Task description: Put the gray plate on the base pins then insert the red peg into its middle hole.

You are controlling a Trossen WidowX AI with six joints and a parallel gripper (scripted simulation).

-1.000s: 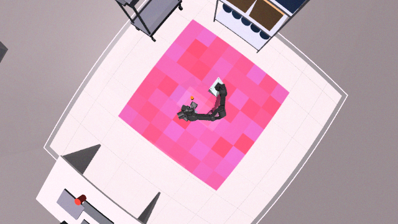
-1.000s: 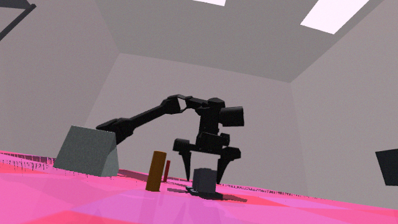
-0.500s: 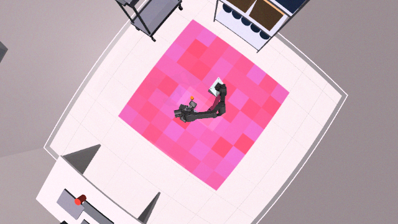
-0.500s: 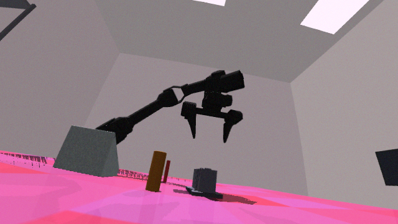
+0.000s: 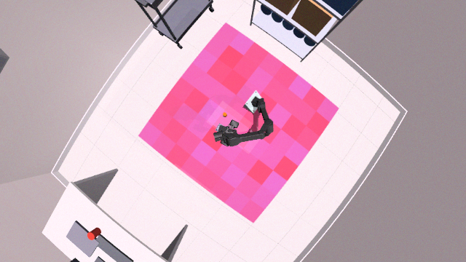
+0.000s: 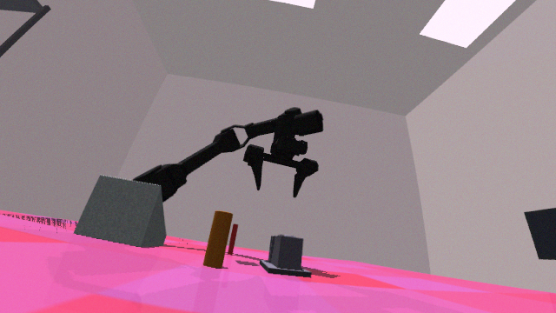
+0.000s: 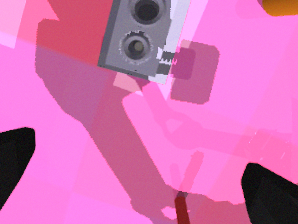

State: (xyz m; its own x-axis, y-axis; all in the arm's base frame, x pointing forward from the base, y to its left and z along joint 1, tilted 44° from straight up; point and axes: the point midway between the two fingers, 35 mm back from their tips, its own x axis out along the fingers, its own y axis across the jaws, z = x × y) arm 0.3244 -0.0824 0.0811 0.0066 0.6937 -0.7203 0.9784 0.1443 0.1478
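My gripper tip is now 100 mm past the red peg, 130 mm to the right of it and 110 mm above it. Also, from my gripper tip: gray plate: 20 mm ahead, 60 mm to the right, 110 mm below; base: 20 mm ahead, 60 mm to the right, 150 mm below; orange cylinder: 90 mm behind, 130 mm to the right, 110 mm below.
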